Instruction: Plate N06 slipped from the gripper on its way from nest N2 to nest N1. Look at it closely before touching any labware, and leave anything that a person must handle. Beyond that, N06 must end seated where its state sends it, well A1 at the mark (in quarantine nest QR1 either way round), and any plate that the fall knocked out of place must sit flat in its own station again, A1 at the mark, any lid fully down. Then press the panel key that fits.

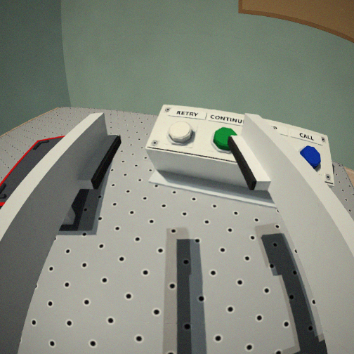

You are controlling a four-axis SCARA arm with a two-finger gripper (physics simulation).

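My gripper (173, 125) is shut with nothing between its two fingers, which still stand well apart at this limit. It hangs over the deck, in front of the panel. The white key panel (200, 170) carries a white RETRY key (180, 132), a green CONTINUE key (223, 138) partly behind the right finger, and a blue CALL key (310, 156). A third label is mostly hidden by that finger. Plate N06 and nests N1 and N2 do not show.
A dark nest with a red outline (30, 157) is at the left edge, partly behind the left finger; no plate shows on its visible part. The perforated grey deck (140, 310) bears finger shadows. A green wall (160, 55) and a brown board (305, 15) stand behind.
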